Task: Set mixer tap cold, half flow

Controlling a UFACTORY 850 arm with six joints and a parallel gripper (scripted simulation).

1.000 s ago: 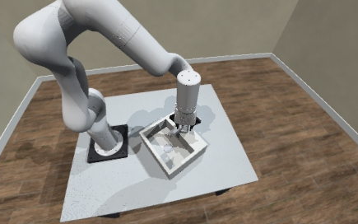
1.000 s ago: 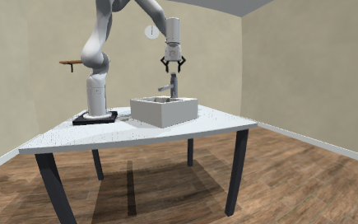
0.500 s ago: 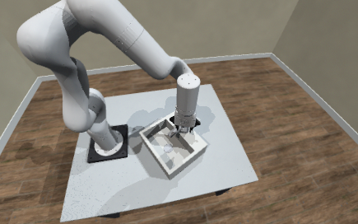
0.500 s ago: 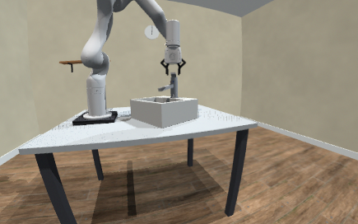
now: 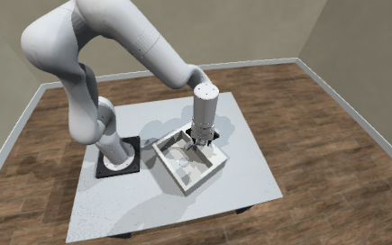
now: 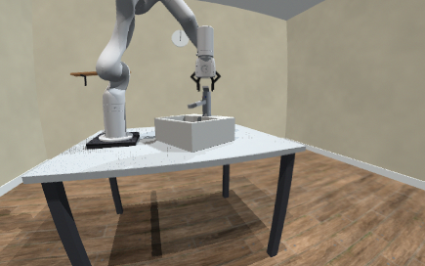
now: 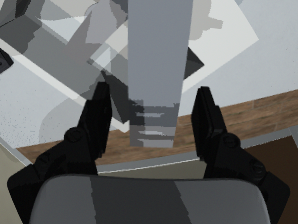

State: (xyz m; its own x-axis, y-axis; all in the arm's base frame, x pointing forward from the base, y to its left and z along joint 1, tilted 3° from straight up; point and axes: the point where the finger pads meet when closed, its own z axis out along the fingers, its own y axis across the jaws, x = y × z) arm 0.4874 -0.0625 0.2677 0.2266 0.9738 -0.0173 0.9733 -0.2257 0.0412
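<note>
Now: hand 1 cm short of the lever and 3 cm to the right of it. From my hand the other things lie so: grey mixer tap: 1 cm ahead, 6 cm to the left, 5 cm below; white sink basin: 8 cm behind, 2 cm to the left, 24 cm below.
</note>
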